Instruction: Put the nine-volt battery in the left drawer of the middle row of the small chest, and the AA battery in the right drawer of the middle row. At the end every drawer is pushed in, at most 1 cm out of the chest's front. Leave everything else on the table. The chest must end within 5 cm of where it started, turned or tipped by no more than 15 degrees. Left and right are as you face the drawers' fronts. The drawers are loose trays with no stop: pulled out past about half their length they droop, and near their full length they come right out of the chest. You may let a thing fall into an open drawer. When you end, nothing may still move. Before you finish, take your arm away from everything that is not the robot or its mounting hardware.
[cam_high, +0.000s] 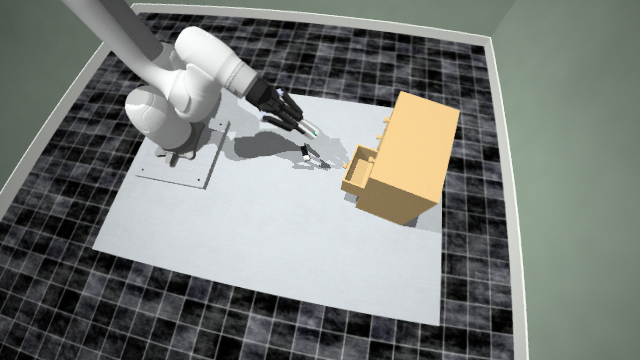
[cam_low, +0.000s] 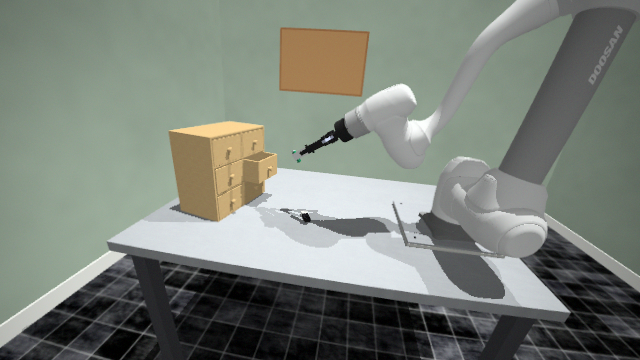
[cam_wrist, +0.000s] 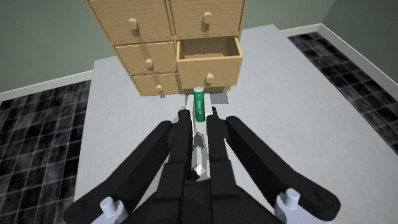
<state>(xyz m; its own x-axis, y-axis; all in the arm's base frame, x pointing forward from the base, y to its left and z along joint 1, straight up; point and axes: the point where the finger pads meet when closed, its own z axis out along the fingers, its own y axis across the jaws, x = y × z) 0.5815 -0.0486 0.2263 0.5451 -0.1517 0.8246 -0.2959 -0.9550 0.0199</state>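
My gripper is now 20 mm short of the green AA battery, 10 mm to the left of it and 20 mm above it. Also, from my hand: green nine-volt battery (320 mm ahead, 10 mm to the right, 130 mm below).
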